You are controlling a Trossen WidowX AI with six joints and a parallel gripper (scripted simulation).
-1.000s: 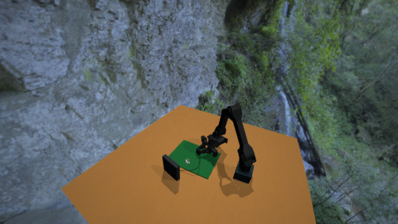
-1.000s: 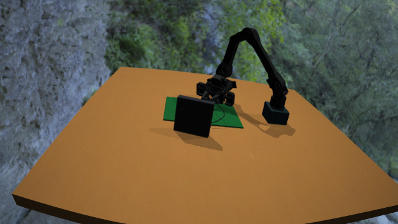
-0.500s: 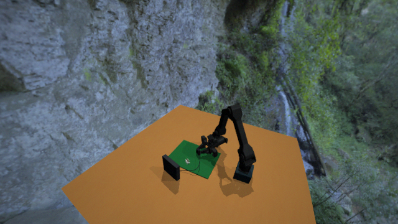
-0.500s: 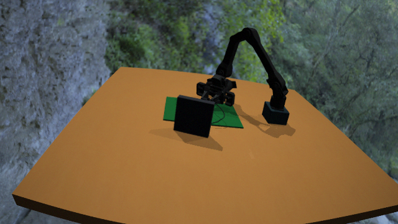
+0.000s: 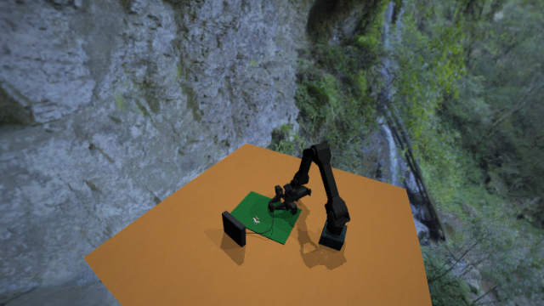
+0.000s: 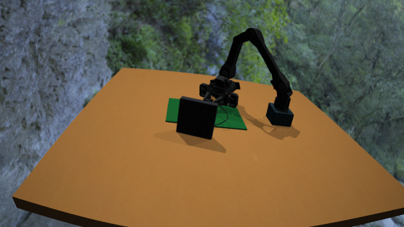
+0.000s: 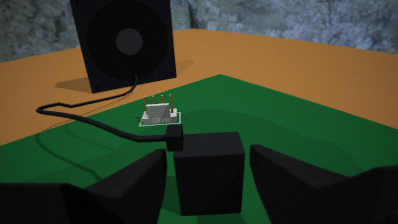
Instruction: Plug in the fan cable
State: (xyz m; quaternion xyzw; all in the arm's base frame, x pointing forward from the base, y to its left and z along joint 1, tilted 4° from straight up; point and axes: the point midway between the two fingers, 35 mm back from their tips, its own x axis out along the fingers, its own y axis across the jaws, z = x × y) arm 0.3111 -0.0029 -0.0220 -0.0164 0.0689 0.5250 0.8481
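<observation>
My gripper tip is now 10 mm above the black plug. Round my gripper tip: white four-pin fan header (10 mm ahead, 100 mm to the left, 30 mm below); black fan (20 mm ahead, 230 mm to the left, 30 mm above); green board (40 mm to the left, 50 mm below).
</observation>
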